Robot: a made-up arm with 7 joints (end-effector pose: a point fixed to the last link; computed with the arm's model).
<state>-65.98 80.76 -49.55 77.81 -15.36 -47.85 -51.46</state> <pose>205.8 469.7 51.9 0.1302 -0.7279 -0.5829 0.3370</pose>
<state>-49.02 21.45 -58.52 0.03 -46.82 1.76 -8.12</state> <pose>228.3 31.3 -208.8 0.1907 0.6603 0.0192 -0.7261</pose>
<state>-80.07 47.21 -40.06 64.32 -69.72 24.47 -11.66</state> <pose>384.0 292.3 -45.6 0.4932 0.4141 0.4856 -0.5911</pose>
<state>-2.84 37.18 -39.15 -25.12 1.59 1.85 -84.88</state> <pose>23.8 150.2 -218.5 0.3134 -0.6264 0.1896 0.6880</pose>
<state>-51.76 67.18 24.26 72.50 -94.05 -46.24 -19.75</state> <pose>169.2 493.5 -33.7 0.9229 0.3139 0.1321 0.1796</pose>
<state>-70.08 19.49 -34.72 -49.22 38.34 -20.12 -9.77</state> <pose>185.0 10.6 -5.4 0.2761 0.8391 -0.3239 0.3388</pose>
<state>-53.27 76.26 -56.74 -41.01 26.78 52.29 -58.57</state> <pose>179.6 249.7 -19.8 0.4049 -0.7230 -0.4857 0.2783</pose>
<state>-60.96 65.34 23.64 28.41 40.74 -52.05 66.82</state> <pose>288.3 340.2 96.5 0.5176 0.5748 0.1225 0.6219</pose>
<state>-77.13 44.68 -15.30 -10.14 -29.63 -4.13 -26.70</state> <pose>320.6 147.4 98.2 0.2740 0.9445 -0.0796 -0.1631</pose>
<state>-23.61 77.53 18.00 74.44 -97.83 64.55 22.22</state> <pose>60.0 467.3 -62.0 0.6460 -0.2525 0.5525 -0.4622</pose>
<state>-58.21 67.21 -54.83 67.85 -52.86 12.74 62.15</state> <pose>226.4 448.8 -80.9 0.3291 0.2011 0.8976 0.2136</pose>
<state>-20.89 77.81 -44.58 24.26 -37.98 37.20 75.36</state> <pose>74.5 432.2 -125.2 0.0001 -0.3499 -0.9117 -0.2152</pose>
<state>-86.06 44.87 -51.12 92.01 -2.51 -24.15 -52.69</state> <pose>397.6 316.7 -18.4 0.1148 -0.7059 -0.5303 0.4554</pose>
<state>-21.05 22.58 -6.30 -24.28 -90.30 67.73 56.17</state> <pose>113.2 123.2 -205.9 0.2757 0.2895 0.5163 -0.7574</pose>
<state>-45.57 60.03 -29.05 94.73 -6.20 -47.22 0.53</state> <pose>175.0 448.6 -142.8 0.1339 0.6426 0.7342 -0.1732</pose>
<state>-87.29 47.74 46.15 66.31 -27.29 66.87 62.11</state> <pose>386.5 276.3 38.7 0.5532 -0.1230 0.7098 -0.4183</pose>
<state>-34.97 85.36 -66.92 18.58 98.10 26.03 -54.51</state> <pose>120.7 407.5 -67.4 0.8343 -0.2270 -0.4733 -0.1684</pose>
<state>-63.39 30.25 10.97 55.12 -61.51 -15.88 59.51</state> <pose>389.3 246.4 -117.2 0.8580 -0.1079 0.4750 -0.1629</pose>
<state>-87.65 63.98 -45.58 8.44 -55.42 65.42 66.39</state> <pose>329.4 251.6 58.2 0.3745 0.4614 0.8041 0.0197</pose>
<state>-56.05 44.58 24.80 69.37 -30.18 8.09 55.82</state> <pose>310.7 351.0 -153.3 0.6607 -0.0704 0.7464 -0.0367</pose>
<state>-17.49 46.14 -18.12 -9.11 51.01 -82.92 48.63</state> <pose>88.1 179.1 -203.3 0.3676 0.8978 -0.2400 -0.0345</pose>
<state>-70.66 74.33 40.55 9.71 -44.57 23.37 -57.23</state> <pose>182.1 392.3 197.1 0.4191 0.8931 0.0616 -0.1518</pose>
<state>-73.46 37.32 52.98 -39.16 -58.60 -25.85 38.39</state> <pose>166.5 252.5 111.5 0.8101 0.2586 -0.4989 0.1673</pose>
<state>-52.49 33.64 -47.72 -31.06 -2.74 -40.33 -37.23</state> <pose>180.4 72.6 -78.0 0.0136 0.8900 -0.4435 -0.1055</pose>
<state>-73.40 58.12 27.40 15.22 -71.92 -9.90 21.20</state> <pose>272.2 345.0 154.1 0.9159 0.3768 -0.0978 -0.0980</pose>
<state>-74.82 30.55 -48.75 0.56 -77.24 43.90 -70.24</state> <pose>340.6 61.9 -78.0 0.2488 -0.4167 0.2697 0.8317</pose>
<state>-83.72 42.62 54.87 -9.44 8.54 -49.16 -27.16</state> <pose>209.8 269.7 170.0 0.4272 0.6519 0.0707 0.6226</pose>
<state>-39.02 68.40 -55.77 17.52 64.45 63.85 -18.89</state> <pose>166.7 369.6 -103.1 0.4086 -0.4376 -0.7738 -0.2068</pose>
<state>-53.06 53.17 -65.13 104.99 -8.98 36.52 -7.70</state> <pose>140.1 451.9 -116.9 0.2096 -0.0189 -0.9658 0.1516</pose>
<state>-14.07 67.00 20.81 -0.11 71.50 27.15 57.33</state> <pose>139.1 401.2 -21.1 0.0065 0.4474 0.4746 0.7580</pose>
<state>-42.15 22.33 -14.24 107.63 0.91 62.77 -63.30</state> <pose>87.7 250.4 -313.1 0.0095 0.3670 -0.5104 0.7776</pose>
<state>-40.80 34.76 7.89 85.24 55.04 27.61 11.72</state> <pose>161.5 319.2 -295.5 0.2168 -0.3083 -0.9033 0.2048</pose>
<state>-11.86 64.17 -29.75 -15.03 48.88 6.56 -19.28</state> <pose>96.9 281.8 -152.9 0.3347 -0.8456 -0.4010 0.1102</pose>
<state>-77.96 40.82 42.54 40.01 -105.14 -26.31 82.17</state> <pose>368.5 348.6 47.4 0.7493 -0.5653 -0.0544 -0.3406</pose>
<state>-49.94 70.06 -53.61 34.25 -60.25 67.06 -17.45</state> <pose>175.4 396.5 -100.7 0.0435 0.1008 0.7485 -0.6540</pose>
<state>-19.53 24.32 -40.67 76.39 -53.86 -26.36 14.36</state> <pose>42.5 265.4 -375.3 0.3627 0.3005 0.7697 -0.4309</pose>
